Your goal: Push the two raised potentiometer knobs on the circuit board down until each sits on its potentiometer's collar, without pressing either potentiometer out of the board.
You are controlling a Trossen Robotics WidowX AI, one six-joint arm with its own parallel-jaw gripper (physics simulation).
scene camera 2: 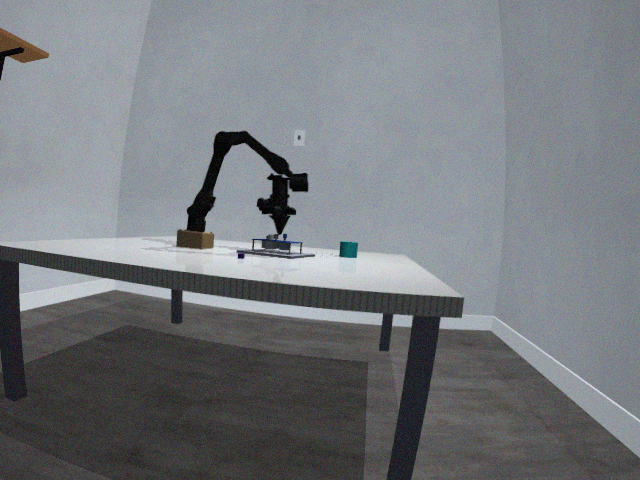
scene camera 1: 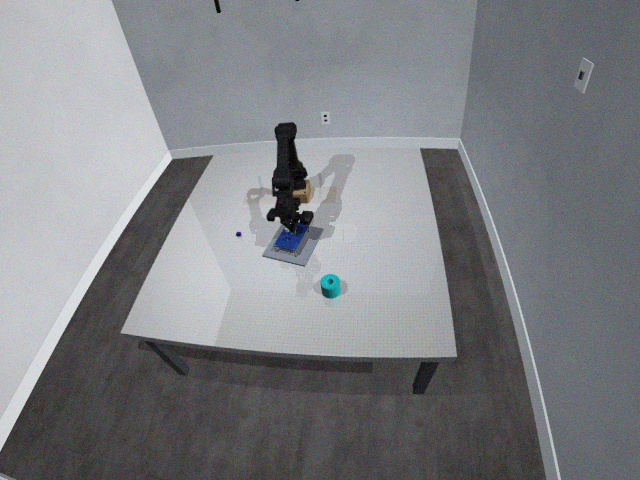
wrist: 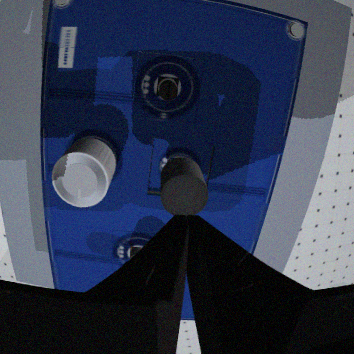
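Where they show: gripper, fingertip midpoint: point(scene camera 2: 279, 234) point(scene camera 1: 293, 231) point(wrist: 185, 226); arm's base, link origin: point(scene camera 2: 195, 231) point(scene camera 1: 299, 185).
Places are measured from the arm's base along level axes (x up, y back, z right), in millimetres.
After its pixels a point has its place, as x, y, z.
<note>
The blue circuit board point(scene camera 1: 285, 244) @[-12, -378, 75] point(scene camera 2: 295, 241) @[-12, -393, 76] point(wrist: 235, 30) @[-12, -275, -2] stands on posts over a grey base plate point(scene camera 1: 308, 252) @[-54, -401, -14] point(scene camera 2: 308, 254) @[-53, -443, 47] point(wrist: 312, 145) @[-53, -349, -42]. In the wrist view, a light grey knob point(wrist: 82, 175) @[10, -303, 64] stands at the left and a dark grey knob point(wrist: 185, 187) @[11, -318, 34] at the centre; both stand up from the board. A small blue knob point(scene camera 2: 284, 236) @[7, -352, 73] shows on the board in scene camera 2; it does not show in the wrist view. My gripper point(scene camera 1: 293, 231) @[11, -333, 38] point(scene camera 2: 280, 233) @[11, -333, 38] point(wrist: 185, 226) @[11, -333, 38] is shut and empty, pointing down. Its tips appear at the dark knob's near edge; contact cannot be told.
Two knobless parts show on the board, one point(wrist: 168, 88) @[4, -287, 29] beyond the dark knob, one point(wrist: 135, 251) @[-9, -350, 66] partly behind the fingers. A teal cylinder point(scene camera 1: 330, 286) @[-1, -629, -87] point(scene camera 2: 348, 249) @[-30, -601, -53] and a small purple object point(scene camera 1: 238, 234) @[-49, -238, 301] point(scene camera 2: 240, 255) @[-52, -231, 311] stand on the table point(scene camera 1: 361, 320) @[-61, -754, -180] point(scene camera 2: 361, 279) @[-61, -545, 600].
</note>
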